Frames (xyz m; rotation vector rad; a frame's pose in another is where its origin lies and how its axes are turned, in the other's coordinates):
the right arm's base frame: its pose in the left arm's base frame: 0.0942 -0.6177 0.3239 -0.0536 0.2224 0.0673
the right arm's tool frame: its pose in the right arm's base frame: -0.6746 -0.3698 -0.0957 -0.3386 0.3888 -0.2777
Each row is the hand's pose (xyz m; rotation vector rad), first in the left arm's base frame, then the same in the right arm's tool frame.
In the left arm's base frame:
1: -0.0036 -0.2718 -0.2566 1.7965 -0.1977 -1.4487
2: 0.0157 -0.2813 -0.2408 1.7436 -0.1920 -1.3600
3: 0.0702 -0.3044 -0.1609 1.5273 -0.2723 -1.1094
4: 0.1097 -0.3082 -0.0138 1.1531 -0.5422 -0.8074
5: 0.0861 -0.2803 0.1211 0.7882 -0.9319 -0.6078
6: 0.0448 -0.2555 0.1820 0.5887 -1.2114 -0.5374
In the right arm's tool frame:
1: 0.5556 0.9977 0.0914 2.4968 -0.0045 -0.8407
2: 0.5663 0.9831 0.1109 2.4352 -0.0516 -0.7581
3: 0.5781 0.9291 0.1936 2.2101 -0.2884 -0.5691
4: 0.5386 0.8617 0.3244 1.8376 -0.7472 -0.4225
5: 0.4444 0.8251 0.4209 1.4785 -1.2582 -0.4221
6: 0.3732 0.8181 0.4512 1.2816 -1.5789 -0.4868

